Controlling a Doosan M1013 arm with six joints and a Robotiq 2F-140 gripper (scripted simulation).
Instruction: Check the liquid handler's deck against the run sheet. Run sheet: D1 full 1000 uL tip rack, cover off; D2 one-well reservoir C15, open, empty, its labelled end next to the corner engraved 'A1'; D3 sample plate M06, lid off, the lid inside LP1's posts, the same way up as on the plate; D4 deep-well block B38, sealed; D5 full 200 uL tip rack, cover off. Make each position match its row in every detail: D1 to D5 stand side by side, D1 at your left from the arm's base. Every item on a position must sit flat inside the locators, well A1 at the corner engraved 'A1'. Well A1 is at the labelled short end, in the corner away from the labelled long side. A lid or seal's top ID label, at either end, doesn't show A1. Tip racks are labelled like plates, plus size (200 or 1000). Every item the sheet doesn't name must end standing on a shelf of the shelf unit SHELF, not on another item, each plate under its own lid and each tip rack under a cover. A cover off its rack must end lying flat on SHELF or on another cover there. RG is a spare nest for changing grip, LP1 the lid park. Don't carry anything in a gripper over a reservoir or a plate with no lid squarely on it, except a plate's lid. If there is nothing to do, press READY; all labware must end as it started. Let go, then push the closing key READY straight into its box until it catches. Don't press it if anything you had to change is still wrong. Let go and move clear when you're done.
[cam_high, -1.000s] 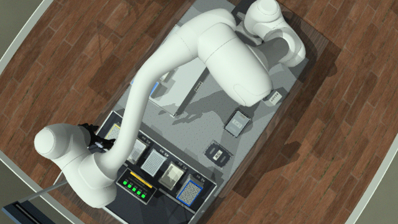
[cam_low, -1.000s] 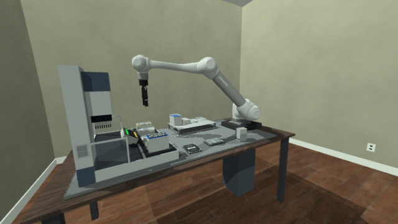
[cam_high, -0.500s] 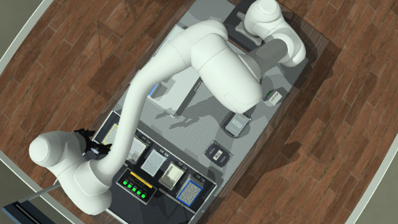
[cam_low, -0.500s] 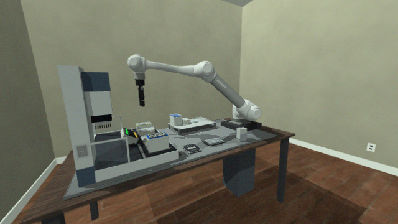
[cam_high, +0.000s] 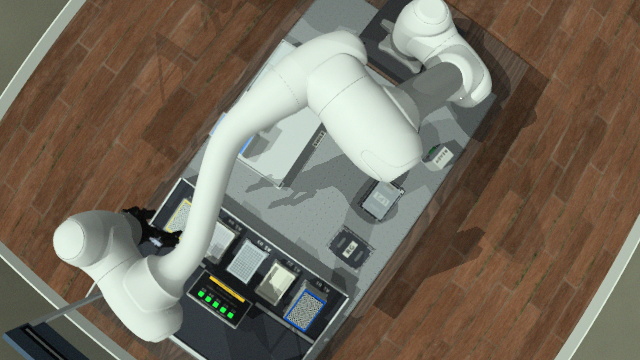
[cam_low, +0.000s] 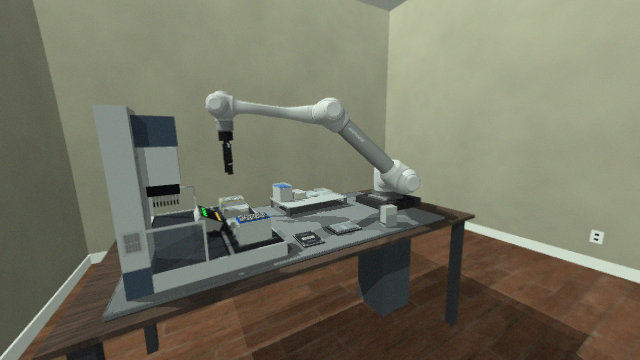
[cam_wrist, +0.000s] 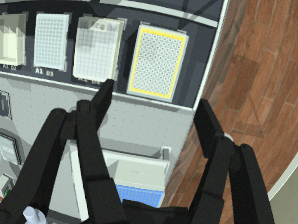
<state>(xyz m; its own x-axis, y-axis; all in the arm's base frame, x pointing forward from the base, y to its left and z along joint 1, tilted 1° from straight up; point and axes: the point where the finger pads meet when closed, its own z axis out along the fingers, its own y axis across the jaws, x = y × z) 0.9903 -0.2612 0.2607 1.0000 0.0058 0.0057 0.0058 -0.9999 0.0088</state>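
My hand is 10 mm past the yellow-rimmed tip rack, 10 mm to the left of it and 200 mm above it. Also, from my hand: well plate (250 mm to the left, 240 mm below); then cream reservoir (370 mm to the left, 230 mm below); then pale deep-well block (120 mm to the left, 220 mm below).
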